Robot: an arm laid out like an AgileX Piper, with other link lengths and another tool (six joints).
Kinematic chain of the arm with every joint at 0, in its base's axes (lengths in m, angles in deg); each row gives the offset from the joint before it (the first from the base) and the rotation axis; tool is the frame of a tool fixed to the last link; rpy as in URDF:
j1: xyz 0 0 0.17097 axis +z
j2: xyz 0 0 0 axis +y
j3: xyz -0.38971 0 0.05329 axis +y
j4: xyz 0.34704 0 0.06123 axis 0.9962 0 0.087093
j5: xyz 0 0 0 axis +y
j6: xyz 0.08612 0 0.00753 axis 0.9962 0 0.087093
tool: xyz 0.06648 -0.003 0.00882 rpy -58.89 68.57 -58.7
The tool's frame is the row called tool.
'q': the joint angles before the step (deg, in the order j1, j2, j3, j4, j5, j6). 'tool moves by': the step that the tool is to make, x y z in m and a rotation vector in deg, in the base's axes. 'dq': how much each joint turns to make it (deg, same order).
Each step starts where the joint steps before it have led.
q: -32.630 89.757 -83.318 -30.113 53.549 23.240
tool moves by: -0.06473 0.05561 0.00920 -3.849 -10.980 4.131
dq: -0.001 -15.857 17.071 0.090 -12.971 3.576
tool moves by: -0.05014 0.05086 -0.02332 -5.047 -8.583 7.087
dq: 0.000 -13.477 16.810 -1.159 -15.045 1.183
